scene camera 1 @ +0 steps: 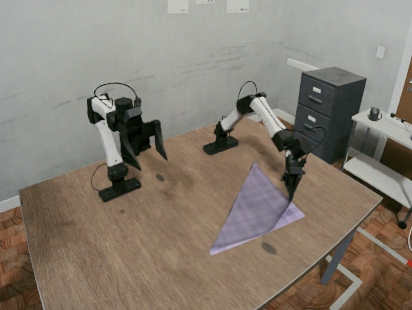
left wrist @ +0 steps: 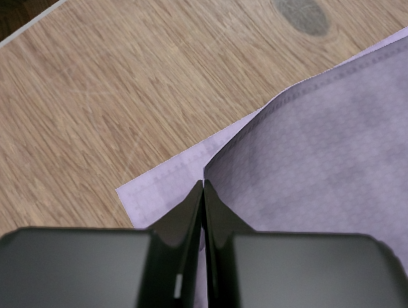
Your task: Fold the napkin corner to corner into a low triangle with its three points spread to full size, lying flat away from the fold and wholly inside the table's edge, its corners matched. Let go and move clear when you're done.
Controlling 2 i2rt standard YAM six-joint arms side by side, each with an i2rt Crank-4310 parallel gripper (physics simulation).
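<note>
The purple napkin [scene camera 1: 252, 210] [left wrist: 310, 160] lies folded over into a rough triangle at the right of the table. Its darker upper layer covers most of the lighter lower layer, whose corner sticks out to the right in scene camera 1 and to the left in the left wrist view. My left gripper [scene camera 1: 291, 200] [left wrist: 203, 184] is shut on the upper layer's corner, a short way in from the lower corner, so the two corners are apart. The upper layer's edge bends up toward the fingertips. My right gripper [scene camera 1: 152, 162] is open and empty, above the table at the left, away from the napkin.
The wooden table [scene camera 1: 145, 235] [left wrist: 100, 100] bears both arm bases. Its front right edge runs past the napkin's lower corner, with a strip of wood between. A dark filing cabinet [scene camera 1: 330, 105] and a white side table [scene camera 1: 385, 132] stand beyond the table at the right.
</note>
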